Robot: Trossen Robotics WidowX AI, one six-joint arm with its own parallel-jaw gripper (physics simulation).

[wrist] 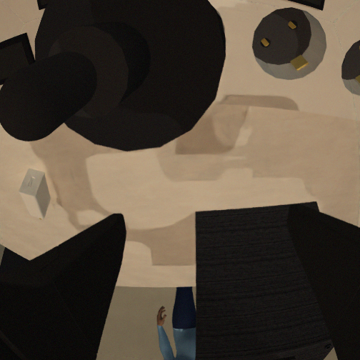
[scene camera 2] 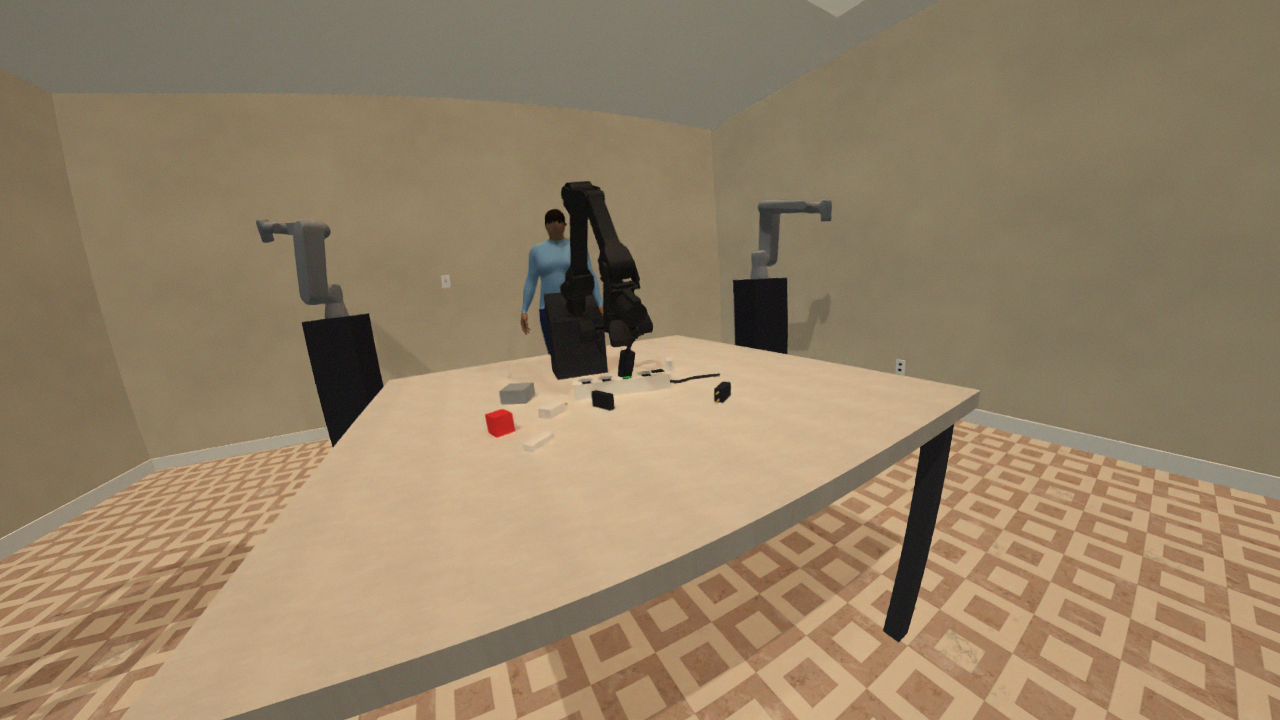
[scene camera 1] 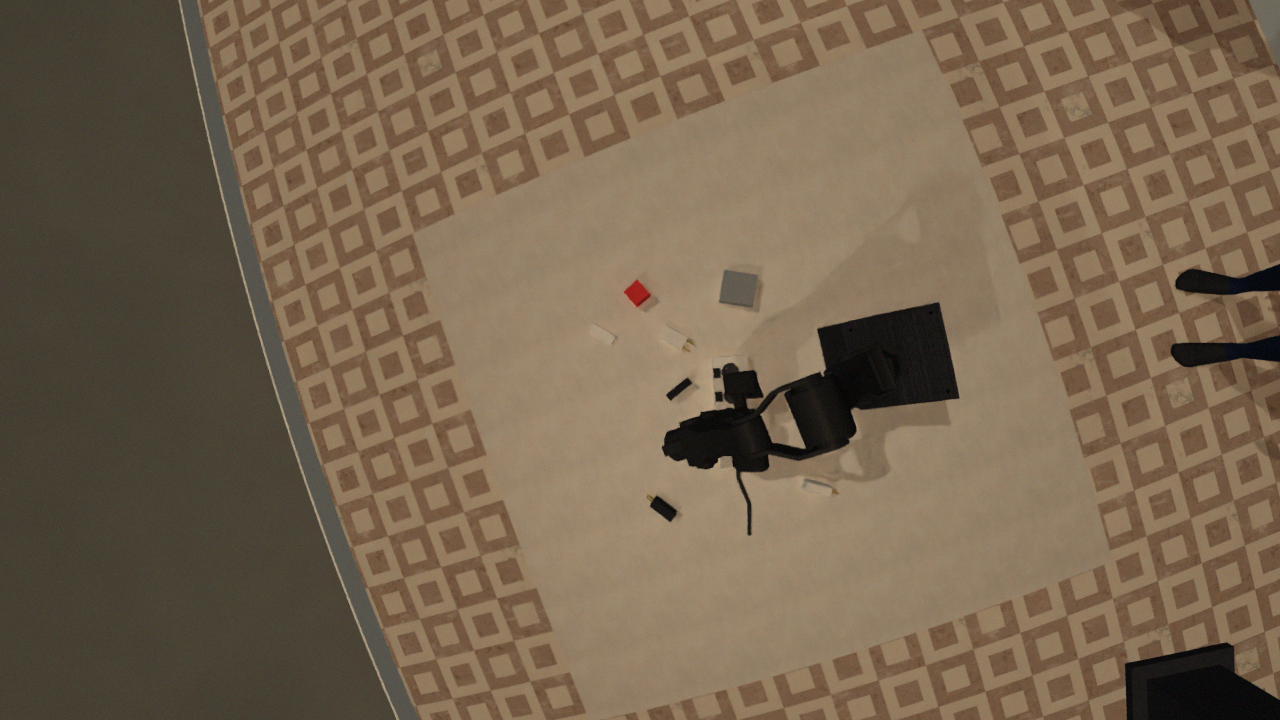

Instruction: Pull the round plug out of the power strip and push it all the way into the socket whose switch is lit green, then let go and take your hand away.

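Places are measured from the arm's base along level axes (x right, y up, z back), in metres.
Pixels of known places: gripper, between the fingertips: [scene camera 2: 614,351] [scene camera 1: 764,414]; arm's base, origin of its link: [scene camera 2: 576,310] [scene camera 1: 880,365].
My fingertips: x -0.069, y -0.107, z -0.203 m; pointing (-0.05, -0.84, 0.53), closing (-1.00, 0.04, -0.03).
Observation:
Ahead of a thing's pixels: the offset from my fingertips to its top centre. "pt": to the spot under its first point.
The white power strip {pt dx +0.068, dy -0.057, dz -0.078 m} [scene camera 1: 718,385] [scene camera 2: 590,391] [wrist: 237,75] lies under the arm. A green light {pt dx -0.005, dy -0.054, dz -0.088 m} [scene camera 2: 626,377] shows on it just below the fingers. In the wrist view the large black round plug [wrist: 175,85] stands on the strip, with its thick cable end at the left; how deep it sits is hidden. An empty round socket [wrist: 315,47] with brass contacts is to its right. My gripper [scene camera 2: 626,369] [wrist: 208,220] is open, low over the strip, with nothing between its fingers. The fingers show below the plug in the wrist view. In scene camera 1 the arm hides them.
A black block {dx +0.073, dy -0.061, dz -0.164 m} [scene camera 1: 679,389] [scene camera 2: 602,400], white adapter {dx +0.182, dy -0.074, dz -0.150 m} [scene camera 1: 675,338] [scene camera 2: 553,410], white block {dx +0.223, dy -0.084, dz -0.315 m} [scene camera 1: 602,334] [scene camera 2: 537,441], red cube {dx +0.297, dy -0.057, dz -0.220 m} [scene camera 1: 637,293] [scene camera 2: 500,423], grey block {dx +0.268, dy -0.060, dz +0.000 m} [scene camera 1: 738,288] [scene camera 2: 517,393] and black plug {dx -0.182, dy -0.064, dz -0.249 m} [scene camera 1: 663,508] [scene camera 2: 722,392] lie around. A black cable {pt dx -0.223, dy -0.089, dz -0.055 m} [scene camera 1: 748,510] [scene camera 2: 696,379] leaves the strip.

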